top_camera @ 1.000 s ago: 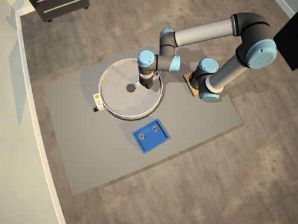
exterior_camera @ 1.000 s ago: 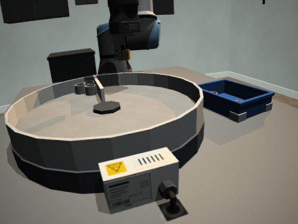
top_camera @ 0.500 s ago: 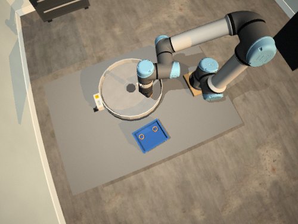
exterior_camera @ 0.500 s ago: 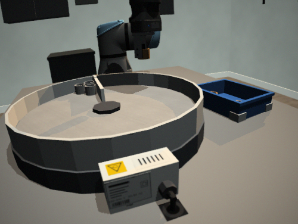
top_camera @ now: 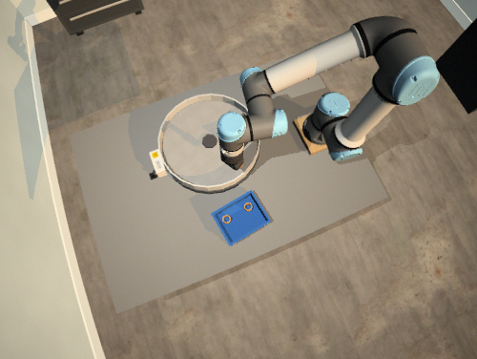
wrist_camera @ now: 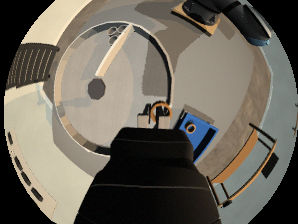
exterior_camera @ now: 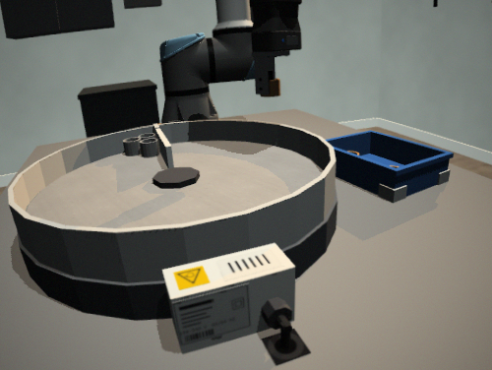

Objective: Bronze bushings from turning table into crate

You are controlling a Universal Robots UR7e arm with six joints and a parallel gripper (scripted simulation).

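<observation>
My gripper is now 180 mm to the right of the blue crate, 140 mm above it and 70 mm short of it. Round my hand: round turning table: 160 mm to the right, 110 mm below, 40 mm ahead.
</observation>
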